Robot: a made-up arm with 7 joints. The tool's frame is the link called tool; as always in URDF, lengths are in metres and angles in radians. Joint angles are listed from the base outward.
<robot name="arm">
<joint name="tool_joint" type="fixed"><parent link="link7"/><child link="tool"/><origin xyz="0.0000 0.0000 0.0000" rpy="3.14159 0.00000 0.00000"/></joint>
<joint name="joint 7" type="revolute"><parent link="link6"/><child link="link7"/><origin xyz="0.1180 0.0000 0.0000"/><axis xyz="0 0 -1"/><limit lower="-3.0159" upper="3.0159"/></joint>
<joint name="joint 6" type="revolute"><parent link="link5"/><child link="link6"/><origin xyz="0.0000 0.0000 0.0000"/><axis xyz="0 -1 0"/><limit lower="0.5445" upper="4.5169"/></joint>
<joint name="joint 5" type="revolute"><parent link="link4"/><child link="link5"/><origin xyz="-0.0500 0.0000 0.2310"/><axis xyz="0 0 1"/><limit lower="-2.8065" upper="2.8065"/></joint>
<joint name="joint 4" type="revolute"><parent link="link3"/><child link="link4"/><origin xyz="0.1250 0.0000 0.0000"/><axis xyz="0 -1 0"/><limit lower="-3.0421" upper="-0.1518"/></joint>
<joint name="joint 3" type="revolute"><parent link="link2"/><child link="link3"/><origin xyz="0.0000 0.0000 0.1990"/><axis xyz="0 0 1"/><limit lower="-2.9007" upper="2.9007"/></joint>
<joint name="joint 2" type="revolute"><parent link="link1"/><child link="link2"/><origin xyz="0.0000 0.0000 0.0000"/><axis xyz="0 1 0"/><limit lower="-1.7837" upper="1.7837"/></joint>
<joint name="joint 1" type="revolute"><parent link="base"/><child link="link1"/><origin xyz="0.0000 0.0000 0.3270"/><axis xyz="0 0 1"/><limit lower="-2.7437" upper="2.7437"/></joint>
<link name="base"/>
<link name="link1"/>
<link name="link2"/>
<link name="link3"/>
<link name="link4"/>
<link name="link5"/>
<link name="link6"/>
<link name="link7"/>
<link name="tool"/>
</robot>
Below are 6 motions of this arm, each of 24 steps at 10 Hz.
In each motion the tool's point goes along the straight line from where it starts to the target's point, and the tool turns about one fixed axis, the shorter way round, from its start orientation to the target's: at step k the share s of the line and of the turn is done. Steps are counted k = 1, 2, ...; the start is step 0. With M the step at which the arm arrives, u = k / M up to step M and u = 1 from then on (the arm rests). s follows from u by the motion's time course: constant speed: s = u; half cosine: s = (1 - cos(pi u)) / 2; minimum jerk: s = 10 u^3 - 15 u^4 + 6 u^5.
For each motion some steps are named. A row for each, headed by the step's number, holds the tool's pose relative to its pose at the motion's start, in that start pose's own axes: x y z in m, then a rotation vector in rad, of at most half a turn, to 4 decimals.
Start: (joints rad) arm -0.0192 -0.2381 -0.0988 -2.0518 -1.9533 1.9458 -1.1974
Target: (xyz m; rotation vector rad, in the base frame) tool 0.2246 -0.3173 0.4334 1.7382 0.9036 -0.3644
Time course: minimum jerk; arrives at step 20
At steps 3, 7, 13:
3: 0.0031 -0.0076 0.0053 0.0103 0.0134 0.0211
7: 0.0270 -0.0670 0.0469 0.0914 0.1184 0.1867
13: 0.0877 -0.2180 0.1526 0.2972 0.3850 0.6071

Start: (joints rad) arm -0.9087 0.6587 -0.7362 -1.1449 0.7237 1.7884 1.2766
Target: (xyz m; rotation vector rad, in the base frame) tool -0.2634 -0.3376 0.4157 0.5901 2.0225 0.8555
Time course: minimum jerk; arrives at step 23
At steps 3, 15, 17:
3: 0.0048 0.0053 -0.0014 -0.0124 -0.0126 0.0160
15: 0.2023 0.2238 -0.0578 -0.5288 -0.5357 0.6819
17: 0.2330 0.2577 -0.0666 -0.6090 -0.6169 0.7853

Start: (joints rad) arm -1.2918 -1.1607 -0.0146 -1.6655 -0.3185 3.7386 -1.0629
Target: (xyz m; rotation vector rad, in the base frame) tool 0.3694 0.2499 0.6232 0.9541 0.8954 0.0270
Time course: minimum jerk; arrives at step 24
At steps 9, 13, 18, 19, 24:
9: 0.1080 -0.0348 -0.0130 0.3317 0.1338 -0.0806
13: 0.2267 -0.0731 -0.0273 0.6964 0.2809 -0.1693
18: 0.3517 -0.1134 -0.0423 1.0806 0.4359 -0.2627
19: 0.3670 -0.1183 -0.0442 1.1276 0.4549 -0.2741
24: 0.3924 -0.1264 -0.0472 1.2054 0.4863 -0.2930

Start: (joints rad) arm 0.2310 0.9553 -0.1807 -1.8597 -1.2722 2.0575 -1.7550
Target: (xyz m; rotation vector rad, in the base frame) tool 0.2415 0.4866 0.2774 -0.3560 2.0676 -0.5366
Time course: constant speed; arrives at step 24
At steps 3, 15, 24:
3: 0.0172 -0.0095 -0.0608 -0.0854 -0.1141 0.0146
15: 0.0858 -0.0476 -0.3042 -0.4270 -0.5704 0.0728
24: 0.1373 -0.0762 -0.4867 -0.6833 -0.9126 0.1165

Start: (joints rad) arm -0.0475 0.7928 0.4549 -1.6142 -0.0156 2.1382 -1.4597
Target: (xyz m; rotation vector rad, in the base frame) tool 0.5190 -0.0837 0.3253 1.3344 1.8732 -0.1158
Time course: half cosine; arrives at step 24
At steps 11, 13, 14, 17, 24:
11: -0.0984 -0.0328 -0.0601 -0.2923 -0.4401 -0.0391
13: -0.1279 -0.0426 -0.0781 -0.3801 -0.5722 -0.0508
14: -0.1425 -0.0475 -0.0870 -0.4233 -0.6372 -0.0566
17: -0.1821 -0.0606 -0.1111 -0.5409 -0.8143 -0.0723
24: -0.2263 -0.0754 -0.1382 -0.6725 -1.0124 -0.0899

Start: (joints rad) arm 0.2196 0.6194 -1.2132 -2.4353 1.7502 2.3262 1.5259
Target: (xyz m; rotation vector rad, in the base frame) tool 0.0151 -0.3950 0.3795 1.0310 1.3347 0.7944
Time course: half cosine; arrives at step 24
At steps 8, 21, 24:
8: -0.0041 -0.0182 -0.0305 -0.2025 -0.1460 0.1544
21: -0.0157 -0.0699 -0.1175 -0.7792 -0.5619 0.5942
24: -0.0163 -0.0727 -0.1221 -0.8101 -0.5841 0.6177

